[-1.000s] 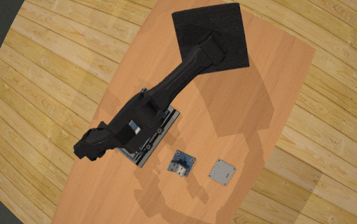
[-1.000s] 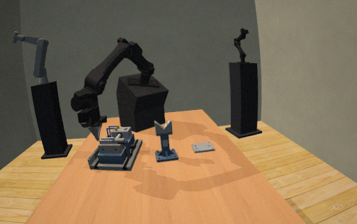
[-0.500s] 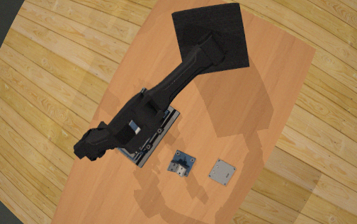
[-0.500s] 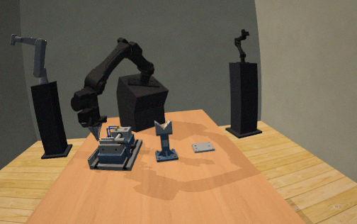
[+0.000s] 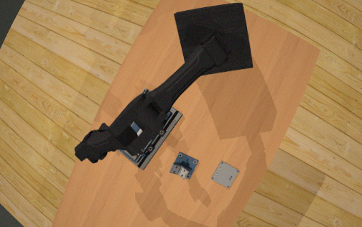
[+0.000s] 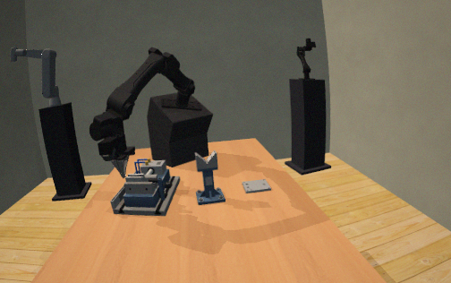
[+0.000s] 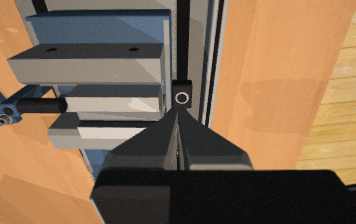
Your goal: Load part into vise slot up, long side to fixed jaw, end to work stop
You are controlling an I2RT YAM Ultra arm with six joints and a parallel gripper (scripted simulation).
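The part lies 10 mm ahead of my hand, 40 mm to the left of it and 10 mm below it. The rest, counted from my hand: black rod (30 mm ahead, 100 mm to the left, 20 mm below); moving jaw (20 mm behind, 70 mm to the left, 30 mm below); fixed jaw (40 mm ahead, 50 mm to the left, 30 mm below).
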